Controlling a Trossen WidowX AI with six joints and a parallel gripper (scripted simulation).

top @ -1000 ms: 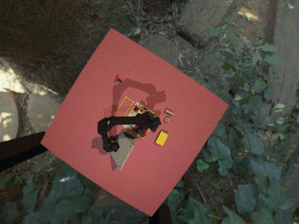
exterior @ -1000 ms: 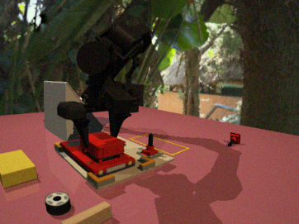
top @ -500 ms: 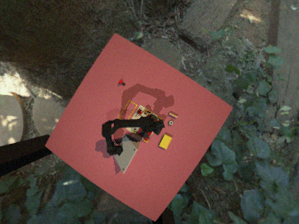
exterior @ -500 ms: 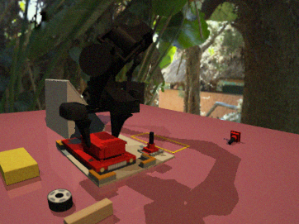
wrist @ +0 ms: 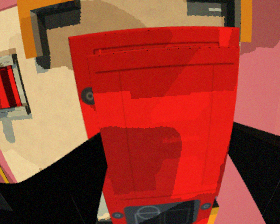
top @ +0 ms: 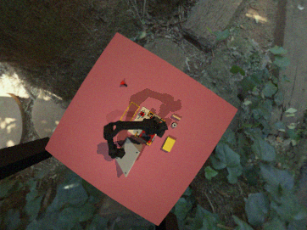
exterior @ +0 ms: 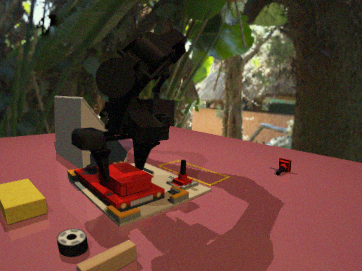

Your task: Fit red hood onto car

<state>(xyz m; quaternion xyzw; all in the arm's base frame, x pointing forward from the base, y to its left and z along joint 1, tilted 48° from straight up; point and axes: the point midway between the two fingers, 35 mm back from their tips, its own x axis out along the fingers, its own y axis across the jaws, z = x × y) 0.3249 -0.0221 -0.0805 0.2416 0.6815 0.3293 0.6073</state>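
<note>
My gripper tip is 10 mm below the red hood. The rest, counted from my gripper tip: black post (30 mm ahead, 140 mm to the left); black wheel (110 mm ahead, 140 mm to the right, 30 mm below); grey engine block (10 mm below).
</note>
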